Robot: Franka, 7 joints.
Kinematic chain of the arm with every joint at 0, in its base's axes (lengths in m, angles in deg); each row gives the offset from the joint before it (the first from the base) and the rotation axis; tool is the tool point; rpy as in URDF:
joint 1: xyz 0 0 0.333 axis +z
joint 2: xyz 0 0 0 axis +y
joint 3: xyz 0 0 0.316 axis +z
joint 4: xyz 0.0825 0 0 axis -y
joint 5: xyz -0.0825 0 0.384 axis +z
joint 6: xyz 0 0 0 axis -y
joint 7: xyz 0.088 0 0 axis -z
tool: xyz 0 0 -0.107 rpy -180 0 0
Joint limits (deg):
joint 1: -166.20..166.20
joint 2: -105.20..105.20
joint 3: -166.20..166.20
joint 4: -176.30..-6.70
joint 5: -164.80..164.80
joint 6: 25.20..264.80
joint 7: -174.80..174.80
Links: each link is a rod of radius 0.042 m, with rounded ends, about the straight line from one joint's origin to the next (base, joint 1, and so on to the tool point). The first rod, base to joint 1, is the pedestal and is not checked.
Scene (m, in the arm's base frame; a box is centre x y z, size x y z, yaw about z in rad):
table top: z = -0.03
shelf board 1: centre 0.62 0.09 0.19 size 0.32 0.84 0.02 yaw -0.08
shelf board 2: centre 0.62 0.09 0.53 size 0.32 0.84 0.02 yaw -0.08
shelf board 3: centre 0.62 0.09 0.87 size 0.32 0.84 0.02 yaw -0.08
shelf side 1: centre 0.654 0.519 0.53 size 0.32 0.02 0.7 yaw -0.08
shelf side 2: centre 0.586 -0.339 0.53 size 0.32 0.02 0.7 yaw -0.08
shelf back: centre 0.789 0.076 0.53 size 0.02 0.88 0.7 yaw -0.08
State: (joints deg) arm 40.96 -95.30 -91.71 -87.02 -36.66 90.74 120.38
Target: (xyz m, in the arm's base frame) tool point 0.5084 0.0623 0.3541
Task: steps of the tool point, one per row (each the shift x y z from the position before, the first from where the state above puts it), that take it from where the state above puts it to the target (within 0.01 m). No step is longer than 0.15 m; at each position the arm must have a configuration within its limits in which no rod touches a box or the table.
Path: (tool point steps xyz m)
1: 0.0599 0.0744 0.0509
2: 0.0451 0.0943 0.0218
3: 0.0233 0.1061 -0.0043
4: -0.0033 0.1105 -0.0226
5: -0.0317 0.1091 -0.0300
6: -0.0580 0.1035 -0.0244
7: 0.0472 -0.0011 0.0242
8: 0.0464 0.0137 0.0295
9: 0.0415 0.0253 0.0315
10: 0.0351 0.0335 0.0301
11: 0.0287 0.0395 0.0250
12: 0.0816 -0.0048 0.0022
13: 0.0787 -0.0080 -0.0022

